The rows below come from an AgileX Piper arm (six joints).
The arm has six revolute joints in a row. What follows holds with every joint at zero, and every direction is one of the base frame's. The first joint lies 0.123 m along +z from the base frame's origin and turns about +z. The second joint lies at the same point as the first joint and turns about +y. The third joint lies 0.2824 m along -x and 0.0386 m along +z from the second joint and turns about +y. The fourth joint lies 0.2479 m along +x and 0.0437 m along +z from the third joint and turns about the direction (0.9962, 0, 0.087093). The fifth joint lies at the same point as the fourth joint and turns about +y. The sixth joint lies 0.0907 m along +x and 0.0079 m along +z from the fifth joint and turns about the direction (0.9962, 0, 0.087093). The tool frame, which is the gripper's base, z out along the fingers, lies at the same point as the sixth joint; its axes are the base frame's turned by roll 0, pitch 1.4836 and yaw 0 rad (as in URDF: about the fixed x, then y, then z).
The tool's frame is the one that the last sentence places.
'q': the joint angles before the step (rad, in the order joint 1, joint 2, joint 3, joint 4, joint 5, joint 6). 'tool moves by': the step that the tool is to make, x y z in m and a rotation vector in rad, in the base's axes. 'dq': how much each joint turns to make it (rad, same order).
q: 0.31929 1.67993 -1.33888 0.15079 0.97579 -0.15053
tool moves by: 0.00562 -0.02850 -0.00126 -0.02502 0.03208 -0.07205
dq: -0.08055 0.00001 0.00000 -0.01750 0.03796 0.00118
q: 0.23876 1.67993 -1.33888 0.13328 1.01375 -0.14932
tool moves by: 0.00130 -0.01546 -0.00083 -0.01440 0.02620 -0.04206
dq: -0.04270 0.00001 -0.00002 -0.01140 0.02827 0.00600
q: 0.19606 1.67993 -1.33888 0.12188 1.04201 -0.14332
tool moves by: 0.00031 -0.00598 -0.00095 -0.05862 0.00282 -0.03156
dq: -0.00055 0.00072 -0.00001 -0.07352 0.00965 0.05233
